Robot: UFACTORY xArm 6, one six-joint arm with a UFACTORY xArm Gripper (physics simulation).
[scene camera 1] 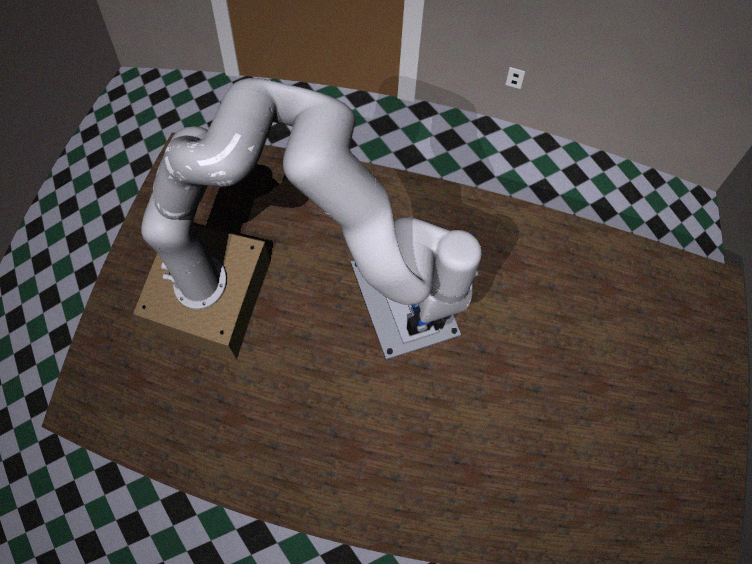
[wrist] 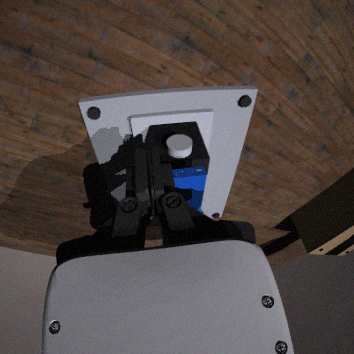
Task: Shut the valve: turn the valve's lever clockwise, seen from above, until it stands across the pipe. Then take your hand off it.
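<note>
The valve stands on a grey plate (scene camera 1: 373,312) (wrist: 231,120). In the wrist view its black block (wrist: 200,145) carries a white round cap (wrist: 179,145). The blue lever (scene camera 1: 415,309) (wrist: 188,184) runs from beside the cap back toward the hand, roughly along the plate's long side; its rear part is hidden by the gripper. The pipe does not show clearly. My gripper (wrist: 148,160) is shut and empty, its fingers beside the lever and the black block, on the left in the wrist view. Whether they touch is unclear. In the scene view the hand covers much of the valve.
The arm's wooden base block (scene camera 1: 242,261) (wrist: 327,215) stands left of the plate in the scene view, and at the right edge of the wrist view. Both block and plate are on the brown wooden table (scene camera 1: 516,412) (wrist: 45,60). Dark bolts sit at the plate's corners.
</note>
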